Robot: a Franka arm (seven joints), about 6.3 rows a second.
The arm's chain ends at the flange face. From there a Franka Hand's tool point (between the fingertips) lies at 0.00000 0.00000 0.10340 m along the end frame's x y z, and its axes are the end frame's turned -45 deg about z.
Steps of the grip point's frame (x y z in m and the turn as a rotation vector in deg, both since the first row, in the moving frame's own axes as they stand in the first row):
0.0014 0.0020 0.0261 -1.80 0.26 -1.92
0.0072 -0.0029 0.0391 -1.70 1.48 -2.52
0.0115 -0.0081 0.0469 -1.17 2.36 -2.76
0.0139 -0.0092 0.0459 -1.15 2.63 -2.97
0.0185 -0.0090 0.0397 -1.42 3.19 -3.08
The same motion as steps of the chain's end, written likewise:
-0.0003 -0.0015 0.0262 -1.09 1.46 -1.92
-0.0010 -0.0073 0.0392 -0.16 2.25 -2.52
-0.0021 -0.0122 0.0470 0.84 2.50 -2.76
-0.0014 -0.0143 0.0460 1.05 2.67 -2.97
0.0009 -0.0170 0.0399 1.25 3.26 -3.08

